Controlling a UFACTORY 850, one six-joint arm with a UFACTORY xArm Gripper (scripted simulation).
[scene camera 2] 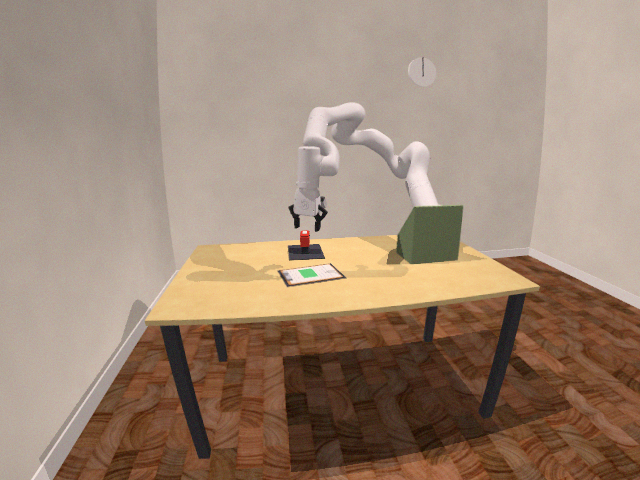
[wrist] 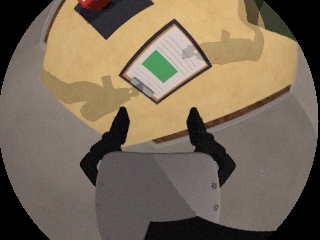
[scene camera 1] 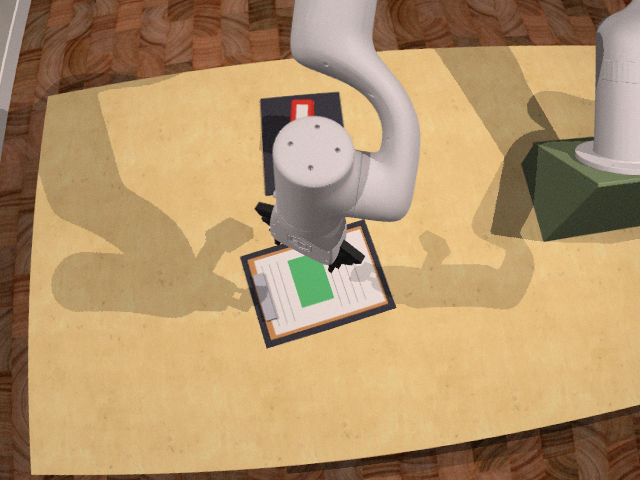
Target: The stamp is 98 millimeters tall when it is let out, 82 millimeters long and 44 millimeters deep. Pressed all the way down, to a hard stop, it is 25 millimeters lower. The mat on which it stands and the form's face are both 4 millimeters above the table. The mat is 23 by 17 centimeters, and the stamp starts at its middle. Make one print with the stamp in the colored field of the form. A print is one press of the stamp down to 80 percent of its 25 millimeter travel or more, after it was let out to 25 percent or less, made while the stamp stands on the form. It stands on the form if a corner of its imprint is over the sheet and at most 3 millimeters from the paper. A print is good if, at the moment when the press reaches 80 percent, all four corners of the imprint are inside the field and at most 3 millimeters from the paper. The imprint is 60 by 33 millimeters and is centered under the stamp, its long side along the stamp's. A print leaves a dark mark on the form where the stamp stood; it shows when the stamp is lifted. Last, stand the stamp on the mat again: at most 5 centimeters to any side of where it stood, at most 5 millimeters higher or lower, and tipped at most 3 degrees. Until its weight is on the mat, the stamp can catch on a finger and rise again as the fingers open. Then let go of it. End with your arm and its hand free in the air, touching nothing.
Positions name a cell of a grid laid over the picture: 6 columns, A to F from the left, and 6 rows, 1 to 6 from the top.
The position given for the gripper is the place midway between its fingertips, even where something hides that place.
gripper: scene camera 2 C3; wrist C3; scene camera 1 C4
